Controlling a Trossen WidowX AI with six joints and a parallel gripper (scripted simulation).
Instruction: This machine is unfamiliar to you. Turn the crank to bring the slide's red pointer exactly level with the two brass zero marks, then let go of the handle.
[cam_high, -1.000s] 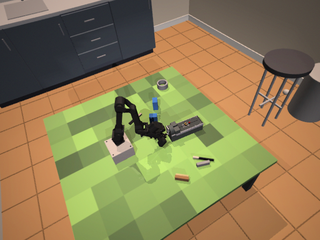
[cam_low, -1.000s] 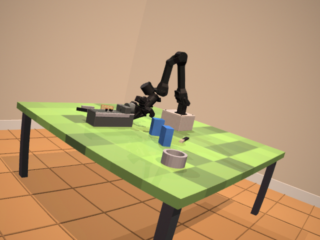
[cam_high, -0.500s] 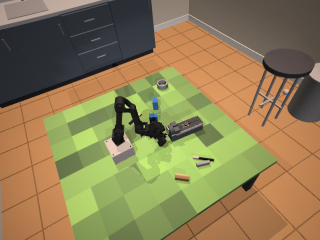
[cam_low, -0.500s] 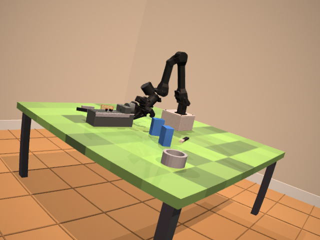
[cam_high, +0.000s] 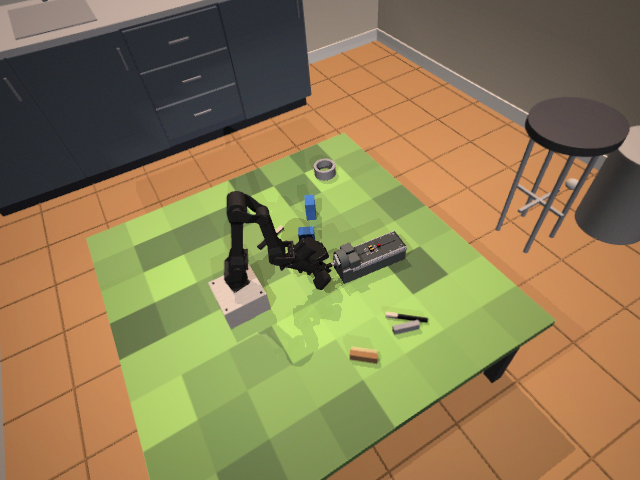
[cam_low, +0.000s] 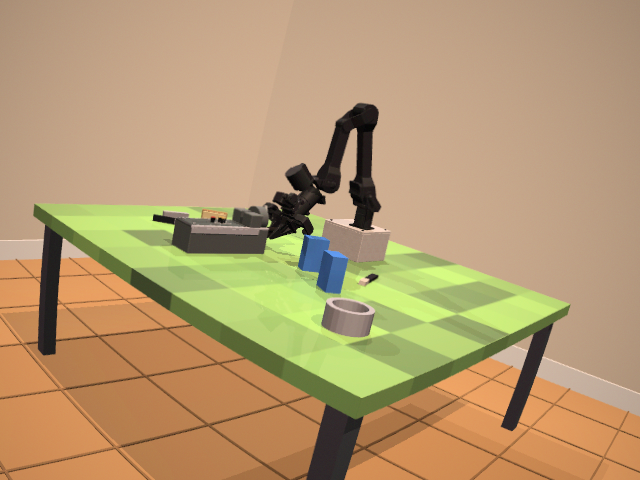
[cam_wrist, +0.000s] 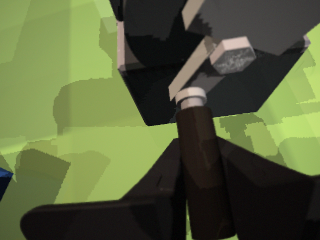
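The red pointer lies 18 cm ahead of my gripper tip, 7 cm to the right of it and 4 cm above it. Also, from my gripper tip: crank handle 2 cm behind, 2 cm above; grey bar 4 cm ahead, 34 cm to the right, 2 cm below; wooden block 13 cm behind, 32 cm to the right, 2 cm below.
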